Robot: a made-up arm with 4 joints.
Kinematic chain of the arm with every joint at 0, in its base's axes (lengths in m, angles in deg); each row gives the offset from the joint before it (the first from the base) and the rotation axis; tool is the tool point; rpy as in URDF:
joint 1: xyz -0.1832 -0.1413 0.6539 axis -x
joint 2: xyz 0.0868 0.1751 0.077 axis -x
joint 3: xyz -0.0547 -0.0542 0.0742 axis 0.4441 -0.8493 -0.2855
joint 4: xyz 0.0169 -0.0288 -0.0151 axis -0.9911 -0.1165 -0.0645
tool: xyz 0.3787 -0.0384 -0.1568 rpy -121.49 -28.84 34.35
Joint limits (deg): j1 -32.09..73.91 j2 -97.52..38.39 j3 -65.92..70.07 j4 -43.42..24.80
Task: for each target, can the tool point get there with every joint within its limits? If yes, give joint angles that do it. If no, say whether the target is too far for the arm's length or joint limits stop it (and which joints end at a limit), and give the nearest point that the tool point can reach.
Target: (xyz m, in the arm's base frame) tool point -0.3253 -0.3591 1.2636
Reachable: no: joint limits stop it (at a limit: joint 2, joint 3, joint 4) | nearest point 0.1413 -0.3012 1.1015 | short by 0.497 m
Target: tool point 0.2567 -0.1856 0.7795
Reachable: yes | joints 3.21 -9.04 29.07 17.51
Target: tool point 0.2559 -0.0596 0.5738
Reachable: yes | joints 24.05 -28.98 5.94 -3.14
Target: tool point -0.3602 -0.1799 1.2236
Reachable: no: joint limits stop it (at a limit: joint 2, joint 3, joint 4) | nearest point 0.1413 -0.1734 1.1281 | short by 0.511 m
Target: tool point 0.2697 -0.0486 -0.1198
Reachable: no: too far | nearest point 0.0819 -0.0795 0.1820 | short by 0.357 m
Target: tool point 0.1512 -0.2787 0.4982
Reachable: yes | joints 65.72 -19.51 -36.45 19.44
